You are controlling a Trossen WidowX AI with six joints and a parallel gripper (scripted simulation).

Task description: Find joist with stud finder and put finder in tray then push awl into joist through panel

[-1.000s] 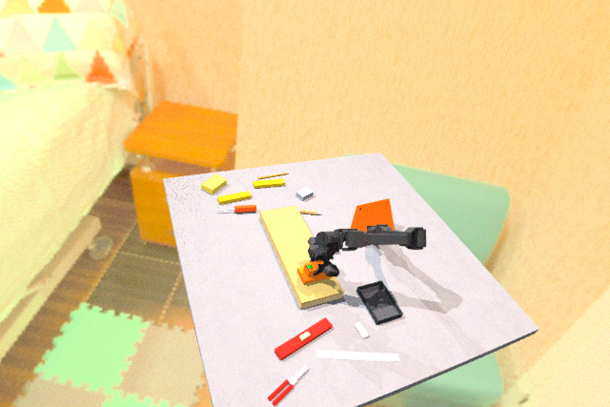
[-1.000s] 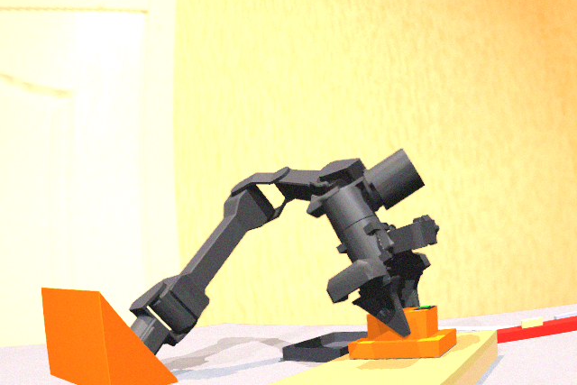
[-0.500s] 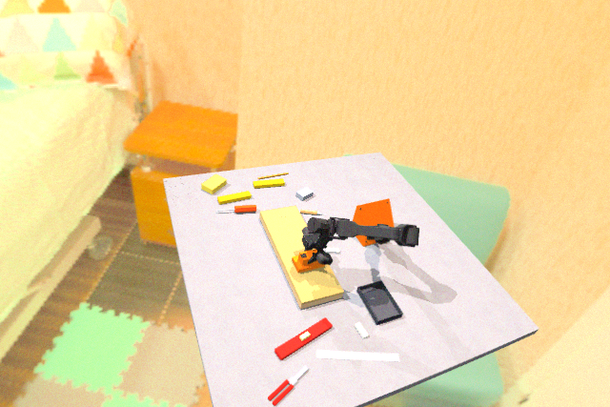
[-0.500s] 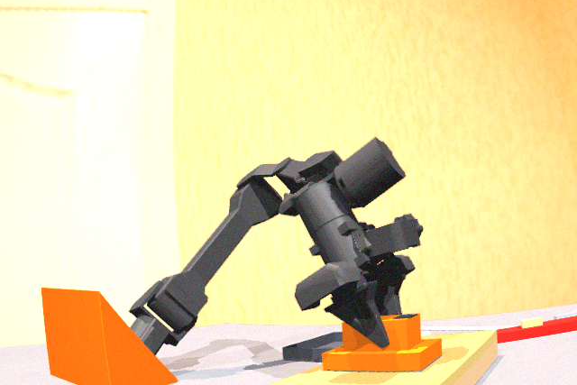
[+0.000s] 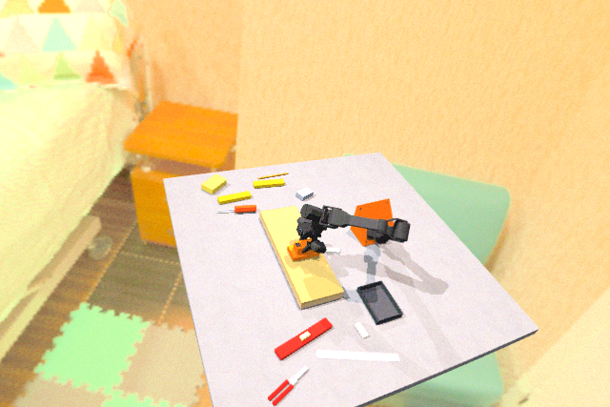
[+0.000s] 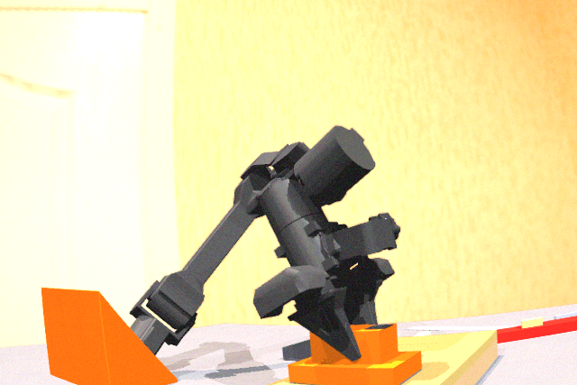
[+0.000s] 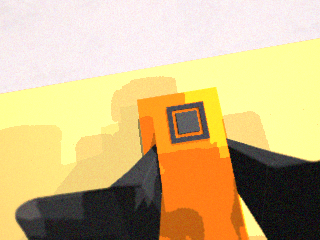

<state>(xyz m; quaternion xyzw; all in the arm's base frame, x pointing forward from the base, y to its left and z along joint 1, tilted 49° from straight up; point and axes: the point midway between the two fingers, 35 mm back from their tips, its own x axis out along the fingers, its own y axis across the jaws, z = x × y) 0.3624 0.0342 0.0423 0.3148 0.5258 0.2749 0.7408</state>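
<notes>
My gripper tip is now 28 cm to the right of the dark tray, 25 cm past it and 5 cm above it. Also, from my gripper tip: awl: 26 cm to the right, 17 cm behind, 6 cm below; then orange stud finder: 2 cm above; then red level: 36 cm to the left, 9 cm ahead, 5 cm below.
</notes>
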